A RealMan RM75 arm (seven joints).
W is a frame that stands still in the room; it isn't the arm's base.
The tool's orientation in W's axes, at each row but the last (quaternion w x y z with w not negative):
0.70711 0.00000 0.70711 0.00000
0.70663 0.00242 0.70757 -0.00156
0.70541 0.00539 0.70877 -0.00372
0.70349 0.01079 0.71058 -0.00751
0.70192 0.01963 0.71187 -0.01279
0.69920 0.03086 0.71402 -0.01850
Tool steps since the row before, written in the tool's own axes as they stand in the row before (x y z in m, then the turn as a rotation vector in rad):
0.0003 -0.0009 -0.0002 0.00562 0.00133 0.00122
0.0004 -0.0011 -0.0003 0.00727 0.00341 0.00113
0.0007 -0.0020 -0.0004 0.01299 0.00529 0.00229
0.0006 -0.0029 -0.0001 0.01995 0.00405 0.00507
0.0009 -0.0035 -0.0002 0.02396 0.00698 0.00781
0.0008 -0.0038 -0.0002 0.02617 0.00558 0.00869
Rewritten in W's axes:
-0.0002 -0.0009 -0.0003 0.00122 0.00133 -0.00562
-0.0003 -0.0011 -0.0004 0.00114 0.00341 -0.00727
-0.0004 -0.0020 -0.0007 0.00230 0.00529 -0.01299
-0.0002 -0.0029 -0.0006 0.00497 0.00401 -0.01998
-0.0004 -0.0035 -0.0009 0.00779 0.00685 -0.02400
-0.0005 -0.0038 -0.0009 0.00853 0.00544 -0.02625

